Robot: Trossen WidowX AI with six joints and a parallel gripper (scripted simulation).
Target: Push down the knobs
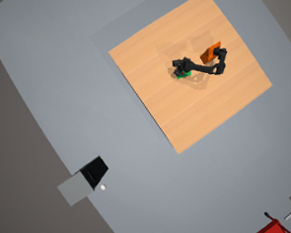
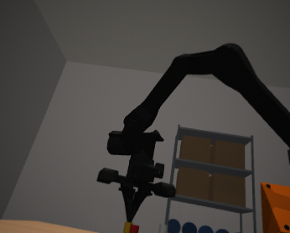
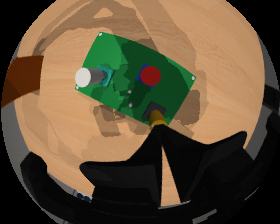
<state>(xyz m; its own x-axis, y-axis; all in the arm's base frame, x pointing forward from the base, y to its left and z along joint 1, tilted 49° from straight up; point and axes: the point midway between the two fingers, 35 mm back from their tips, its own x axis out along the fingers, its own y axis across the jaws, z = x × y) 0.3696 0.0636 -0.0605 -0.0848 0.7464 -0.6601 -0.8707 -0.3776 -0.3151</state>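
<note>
The yellow knob is 1 cm below my gripper tip. The rest, counted from my gripper tip: red knob: 4 cm to the left, 3 cm behind, 2 cm below.
</note>
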